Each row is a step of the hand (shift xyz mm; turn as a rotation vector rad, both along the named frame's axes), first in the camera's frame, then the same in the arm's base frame.
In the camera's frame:
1: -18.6 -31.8 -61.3 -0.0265 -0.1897 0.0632
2: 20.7 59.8 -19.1 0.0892 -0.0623 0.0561
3: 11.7 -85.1 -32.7 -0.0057 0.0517 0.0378
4: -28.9 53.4 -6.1 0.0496 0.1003 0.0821
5: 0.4 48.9 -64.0 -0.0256 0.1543 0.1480
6: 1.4 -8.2 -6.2 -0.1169 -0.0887 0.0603
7: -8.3 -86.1 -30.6 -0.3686 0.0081 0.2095
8: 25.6 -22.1 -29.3 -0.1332 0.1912 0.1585
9: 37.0 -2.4 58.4 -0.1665 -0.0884 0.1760
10: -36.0 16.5 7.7 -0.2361 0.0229 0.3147
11: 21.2 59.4 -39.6 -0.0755 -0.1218 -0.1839
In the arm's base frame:
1: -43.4 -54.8 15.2 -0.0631 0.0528 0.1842
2: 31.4 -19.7 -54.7 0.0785 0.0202 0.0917
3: -23.6 -41.5 78.5 0.0206 0.0417 -0.0444
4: -12.2 7.6 -59.3 0.0978 0.0703 -0.0689
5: -2.8 -56.7 -57.1 0.0633 0.1606 -0.1288
6: -2.9 -7.0 7.1 -0.1165 0.0864 0.0642
7: -41.6 -33.3 74.7 -0.2766 0.3141 -0.0682
8: 8.7 -37.5 22.8 -0.0211 0.2071 -0.1900
9: 49.2 43.5 21.6 -0.1298 0.2114 0.0703
10: -25.9 19.9 -23.7 -0.1221 0.3735 -0.0305
11: 26.1 -39.3 -57.6 -0.1560 -0.1603 0.0657

